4 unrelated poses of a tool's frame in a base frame.
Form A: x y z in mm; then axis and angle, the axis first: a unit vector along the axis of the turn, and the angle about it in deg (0 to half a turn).
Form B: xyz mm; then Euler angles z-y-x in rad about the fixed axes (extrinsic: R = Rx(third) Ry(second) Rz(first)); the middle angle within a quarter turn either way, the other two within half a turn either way. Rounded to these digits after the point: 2 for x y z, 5 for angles.
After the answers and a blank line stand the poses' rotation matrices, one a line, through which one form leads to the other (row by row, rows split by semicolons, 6 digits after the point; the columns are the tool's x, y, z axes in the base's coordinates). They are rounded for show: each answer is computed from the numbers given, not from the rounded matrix.
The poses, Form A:
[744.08 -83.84 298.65 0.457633 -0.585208 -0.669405 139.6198]
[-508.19 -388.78 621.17 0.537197 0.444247 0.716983 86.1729]
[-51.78 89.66 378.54 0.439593 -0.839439 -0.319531 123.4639]
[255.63 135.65 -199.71 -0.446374 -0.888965 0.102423 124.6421]
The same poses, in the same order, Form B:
[744.08 -83.84 298.65 3.04480 -1.16511 -1.50058]
[-508.19 -388.78 621.17 0.97216 0.93182 0.41187]
[-51.78 89.66 378.54 2.25909 -1.16352 -3.01654]
[255.63 135.65 -199.71 -2.01475 -0.93244 -2.75542]

-0.392800 -0.038140 -0.918833; -0.905497 -0.158414 0.393674; -0.160571 0.986636 0.027689
0.336065 -0.492665 0.802709; 0.938103 0.250928 -0.238741; -0.083803 0.833257 0.546498
-0.251614 -0.305925 -0.918205; -0.839052 0.541803 0.049407; 0.482371 0.782853 -0.393012
-0.255935 0.538113 -0.803077; 0.706643 0.671033 0.224432; 0.659661 -0.510049 -0.551995

